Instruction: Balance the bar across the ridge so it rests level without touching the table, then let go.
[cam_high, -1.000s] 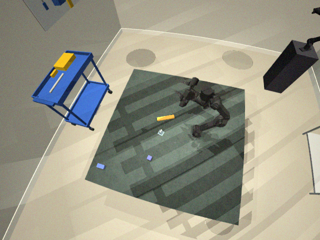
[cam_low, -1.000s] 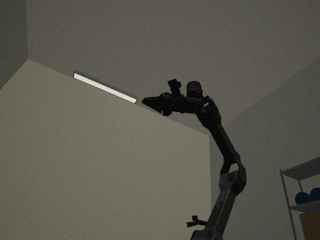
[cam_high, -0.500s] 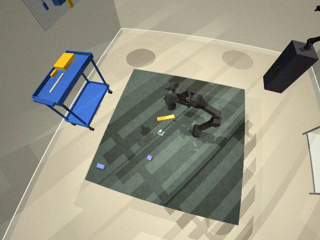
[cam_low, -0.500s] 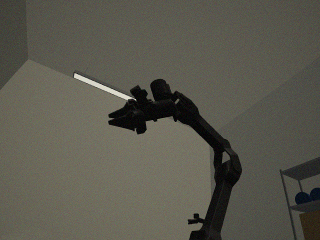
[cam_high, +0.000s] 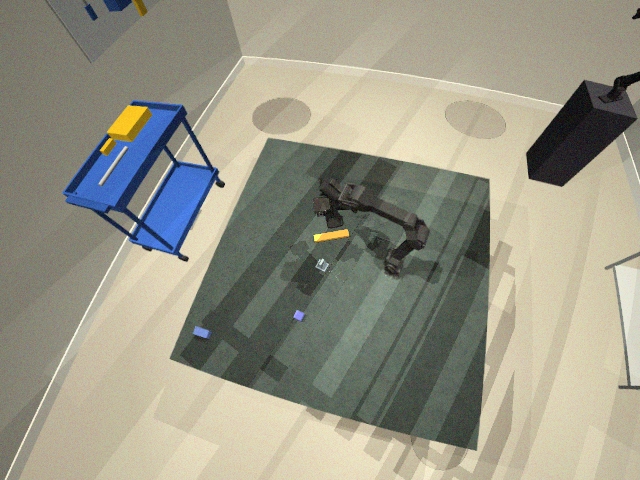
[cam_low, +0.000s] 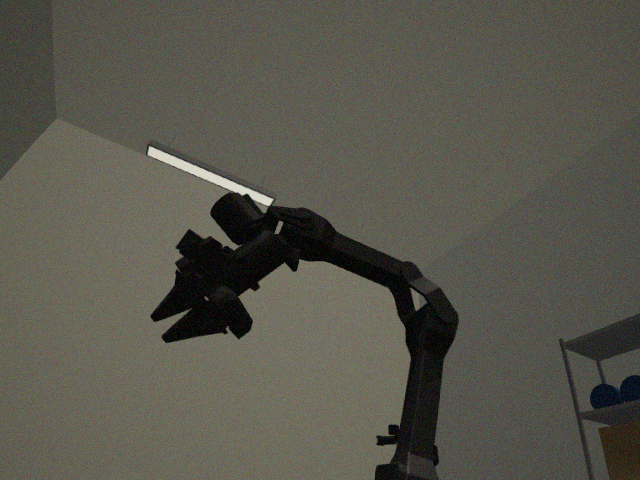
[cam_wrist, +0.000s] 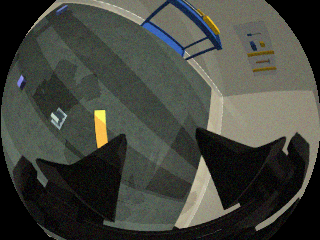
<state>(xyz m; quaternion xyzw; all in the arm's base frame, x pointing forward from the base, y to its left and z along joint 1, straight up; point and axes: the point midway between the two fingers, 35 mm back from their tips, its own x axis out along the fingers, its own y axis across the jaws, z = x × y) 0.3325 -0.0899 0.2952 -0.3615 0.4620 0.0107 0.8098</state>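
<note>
Now: gripper tip 4 cm past the bar, 1 cm to the right of it and 26 cm above it.
</note>
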